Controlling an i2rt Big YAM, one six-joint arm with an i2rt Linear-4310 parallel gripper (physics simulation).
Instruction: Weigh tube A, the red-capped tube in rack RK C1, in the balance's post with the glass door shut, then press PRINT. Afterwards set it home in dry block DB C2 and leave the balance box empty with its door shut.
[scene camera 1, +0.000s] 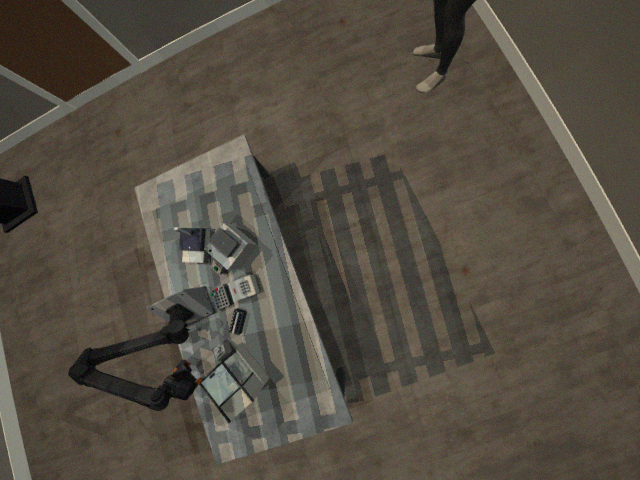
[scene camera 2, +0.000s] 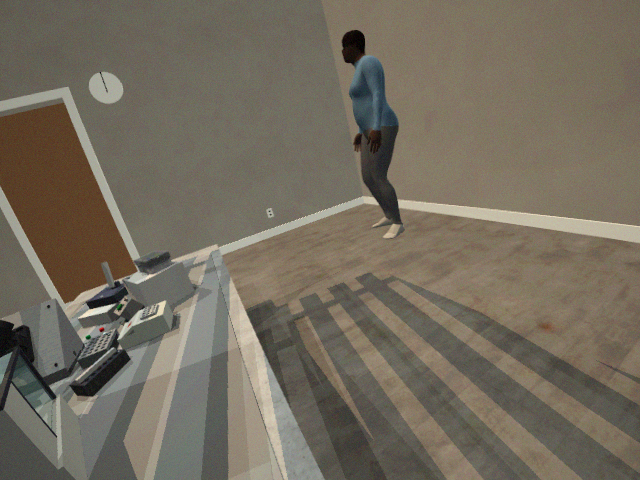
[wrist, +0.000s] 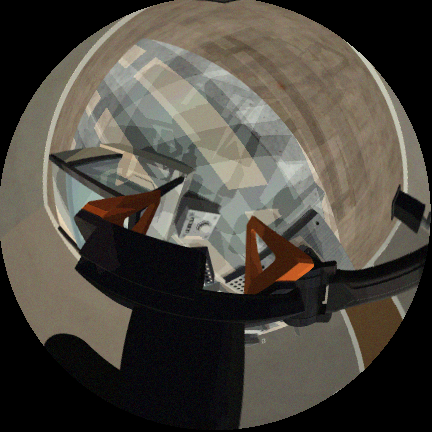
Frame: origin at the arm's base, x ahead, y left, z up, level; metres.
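Where they show: gripper, fingertip midpoint: (scene camera 1: 195, 372) (wrist: 205, 207); arm's base, link origin: (scene camera 1: 180, 311) (wrist: 309, 272).
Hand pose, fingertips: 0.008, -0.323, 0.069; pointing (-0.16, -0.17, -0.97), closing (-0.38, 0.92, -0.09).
Things, the pixels of their top centre, and the offset from my fingertips, as dx, dy, dz. "pt": a spot on its surface instead.
- glass-walled balance, top centre: (wrist: 87, 242) (scene camera 1: 218, 385) +0.122, -0.097, +0.047
- small red cap, top centre: (scene camera 2: 101, 328) +0.208, +0.346, -0.121
- long black rack, top centre: (wrist: 198, 273) (scene camera 2: 95, 362) (scene camera 1: 235, 322) +0.228, +0.129, -0.128
- small box with a dial, surface spot: (wrist: 201, 224) pt +0.076, +0.031, -0.105
My gripper (scene camera 1: 190, 374) (wrist: 205, 207) is open and empty, beside the glass-walled balance (scene camera 1: 219, 384) (scene camera 2: 25, 426) at the table's near edge in scene camera 1. In the wrist view its orange fingers stand wide apart, and the left one overlaps the balance (wrist: 165, 215). A small red cap (scene camera 2: 101, 329) and a green cap stand at the dark, many-holed rack (scene camera 1: 222, 298) (scene camera 2: 97, 347). A pale block with a grid on top (scene camera 1: 244, 286) (scene camera 2: 145, 322) stands beside it. I cannot make out the tube's body, the balance's post, PRINT or whether the glass door is shut.
A long black rack (scene camera 1: 237, 321) (scene camera 2: 100, 373) lies between the holed rack and the balance. A small box with a dial (scene camera 1: 222, 351) (wrist: 201, 224) is close to the balance. A grey slanted panel (scene camera 1: 196, 302) (scene camera 2: 51, 338) stands by the arm's base. Larger devices (scene camera 1: 230, 246) (scene camera 2: 160, 284) stand farther along.
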